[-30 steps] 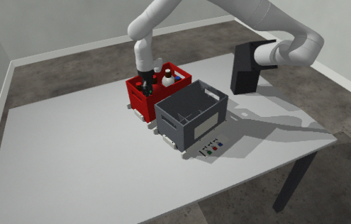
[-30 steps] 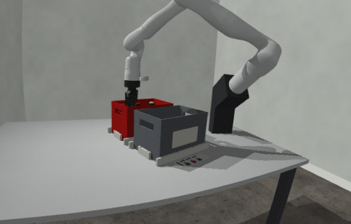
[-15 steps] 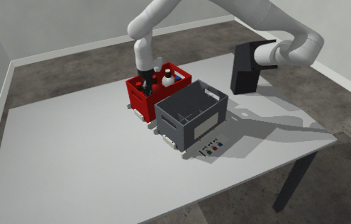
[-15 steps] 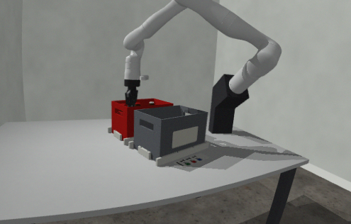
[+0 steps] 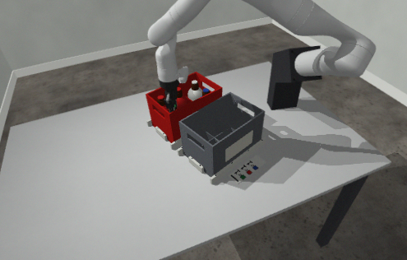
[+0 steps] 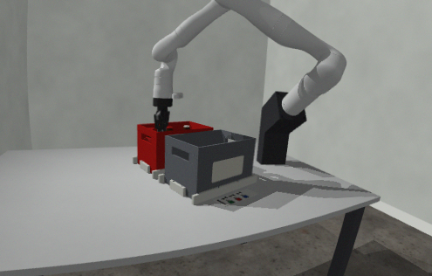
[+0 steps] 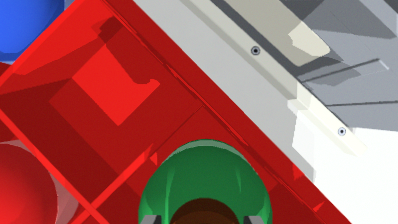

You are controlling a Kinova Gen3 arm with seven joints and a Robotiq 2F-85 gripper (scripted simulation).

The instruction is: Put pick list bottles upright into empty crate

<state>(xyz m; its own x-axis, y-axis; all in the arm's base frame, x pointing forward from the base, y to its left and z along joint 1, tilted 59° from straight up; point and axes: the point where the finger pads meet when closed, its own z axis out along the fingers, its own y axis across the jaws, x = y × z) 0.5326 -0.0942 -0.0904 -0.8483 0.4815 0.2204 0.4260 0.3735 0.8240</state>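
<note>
Now: the green-label bottle 70 mm below my hand. Also, from my hand: red crate 70 mm to the right, 70 mm below, 70 mm behind; blue-label bottle 160 mm behind, 70 mm below, 50 mm to the right; white-label bottle 140 mm to the right, 140 mm behind, 70 mm below.
</note>
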